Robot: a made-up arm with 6 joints.
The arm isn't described. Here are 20 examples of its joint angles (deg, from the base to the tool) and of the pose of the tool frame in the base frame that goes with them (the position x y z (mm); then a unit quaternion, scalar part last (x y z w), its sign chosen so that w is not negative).
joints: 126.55 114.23 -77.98 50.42 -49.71 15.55
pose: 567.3 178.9 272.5 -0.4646 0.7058 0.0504 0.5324
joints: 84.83 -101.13 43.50 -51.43 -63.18 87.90
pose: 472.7 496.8 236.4 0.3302 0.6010 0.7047 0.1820
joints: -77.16 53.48 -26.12 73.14 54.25 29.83
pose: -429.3 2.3 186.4 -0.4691 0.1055 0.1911 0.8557
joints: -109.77 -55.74 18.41 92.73 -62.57 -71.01
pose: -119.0 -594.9 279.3 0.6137 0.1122 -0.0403 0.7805
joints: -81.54 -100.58 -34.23 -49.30 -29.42 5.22
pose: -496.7 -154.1 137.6 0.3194 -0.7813 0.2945 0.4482
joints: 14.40 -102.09 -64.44 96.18 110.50 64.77
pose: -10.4 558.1 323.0 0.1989 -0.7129 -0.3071 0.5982
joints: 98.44 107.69 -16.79 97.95 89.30 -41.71
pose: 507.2 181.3 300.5 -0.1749 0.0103 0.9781 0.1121
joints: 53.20 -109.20 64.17 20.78 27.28 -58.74
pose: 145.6 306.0 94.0 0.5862 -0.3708 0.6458 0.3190
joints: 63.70 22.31 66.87 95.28 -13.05 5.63
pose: 230.5 137.9 484.1 0.3668 0.3584 -0.8576 0.0402
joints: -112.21 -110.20 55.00 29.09 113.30 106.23
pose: 194.9 -497.2 -88.0 -0.7623 0.3261 -0.4927 0.2641
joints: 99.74 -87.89 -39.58 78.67 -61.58 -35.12
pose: 668.6 128.3 234.1 0.3023 0.5092 0.6609 0.4609
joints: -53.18 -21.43 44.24 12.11 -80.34 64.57
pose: -321.7 117.4 452.0 -0.3742 -0.2279 -0.2257 0.8701
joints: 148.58 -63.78 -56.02 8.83 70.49 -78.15
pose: 295.4 -235.8 45.0 0.1638 -0.7113 -0.6135 0.3015
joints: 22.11 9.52 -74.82 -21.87 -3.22 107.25
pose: -198.5 291.2 -139.9 0.9601 -0.1098 -0.2556 0.0270
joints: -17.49 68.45 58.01 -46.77 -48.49 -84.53
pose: -18.1 180.3 346.1 0.6872 0.1391 -0.0237 0.7127
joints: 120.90 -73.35 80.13 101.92 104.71 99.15
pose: 156.9 357.9 310.0 0.2265 -0.7020 -0.3238 0.5924
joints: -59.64 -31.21 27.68 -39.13 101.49 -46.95
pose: -399.7 -10.3 279.1 0.0556 0.7483 0.6602 0.0326
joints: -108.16 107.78 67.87 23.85 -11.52 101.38
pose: -412.8 -115.3 28.8 -0.9639 0.0395 0.2515 0.0775
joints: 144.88 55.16 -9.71 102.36 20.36 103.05
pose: 377.2 -249.0 4.6 -0.3548 -0.8391 0.2815 0.3012
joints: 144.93 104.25 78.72 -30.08 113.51 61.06
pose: 18.0 -358.9 373.1 0.5905 -0.5533 -0.4673 0.3560
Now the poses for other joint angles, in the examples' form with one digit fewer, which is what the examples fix.
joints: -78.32 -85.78 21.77 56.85 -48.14 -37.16
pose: -312 -392 168 0.795 0.025 -0.004 0.606
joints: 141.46 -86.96 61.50 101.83 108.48 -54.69
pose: 566 -29 215 0.490 -0.582 0.617 0.199
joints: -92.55 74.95 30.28 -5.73 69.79 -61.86
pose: -301 -186 256 0.067 0.863 -0.186 0.466
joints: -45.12 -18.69 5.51 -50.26 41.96 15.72
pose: -491 71 395 -0.059 0.042 0.838 0.541
